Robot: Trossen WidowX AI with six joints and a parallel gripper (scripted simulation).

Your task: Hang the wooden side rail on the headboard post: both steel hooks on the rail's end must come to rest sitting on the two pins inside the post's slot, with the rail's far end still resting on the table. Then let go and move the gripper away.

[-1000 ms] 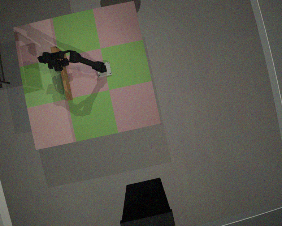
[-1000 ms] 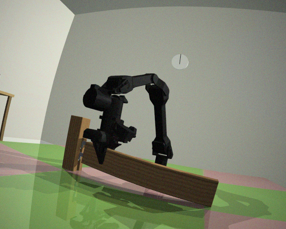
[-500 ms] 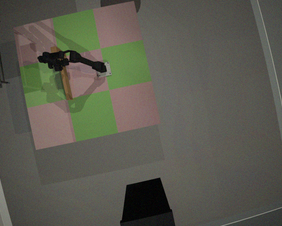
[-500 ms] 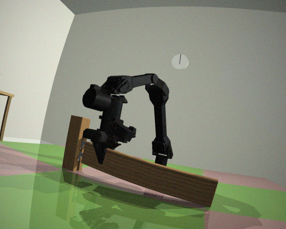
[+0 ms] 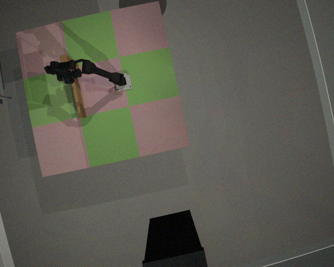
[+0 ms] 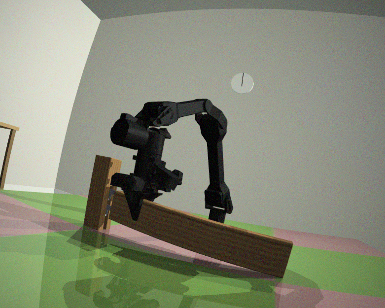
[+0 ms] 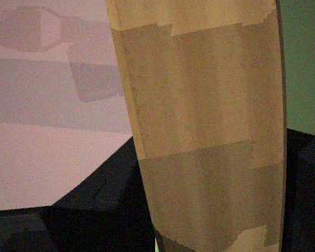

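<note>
Right now my gripper tip is 11 cm to the left of the headboard post and 4 cm below it.
</note>
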